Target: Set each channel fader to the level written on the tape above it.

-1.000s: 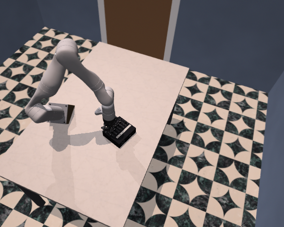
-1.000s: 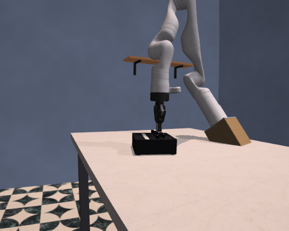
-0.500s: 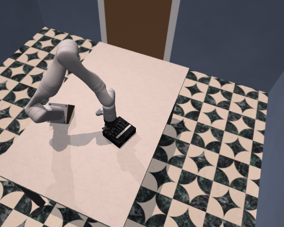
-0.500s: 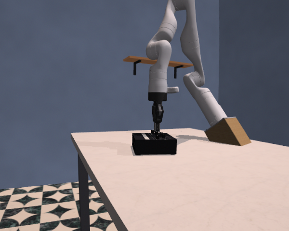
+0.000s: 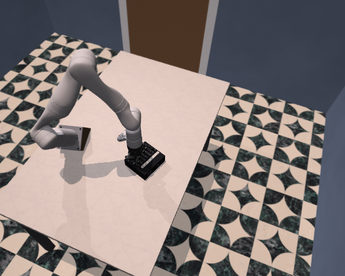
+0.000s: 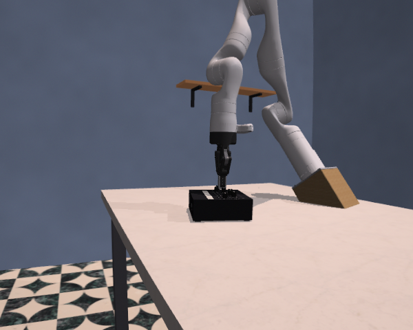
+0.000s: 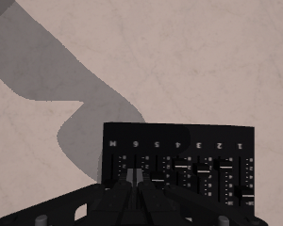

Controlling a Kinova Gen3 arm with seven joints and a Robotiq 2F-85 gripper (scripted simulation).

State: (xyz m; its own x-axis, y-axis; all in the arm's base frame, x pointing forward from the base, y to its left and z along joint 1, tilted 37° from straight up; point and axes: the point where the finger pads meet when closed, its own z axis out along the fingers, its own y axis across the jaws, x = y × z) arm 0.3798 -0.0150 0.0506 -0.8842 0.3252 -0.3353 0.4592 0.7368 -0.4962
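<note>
My hand is 20 mm above the channel 6 cap, 10 mm to the left of it and 10 mm short of it. Round my hand: channel 5 cap (20 mm to the left, 20 mm below, 10 mm ahead); channel 4 cap (50 mm to the left, 20 mm below, 10 mm ahead); master fader cap (20 mm to the right, 20 mm below).
</note>
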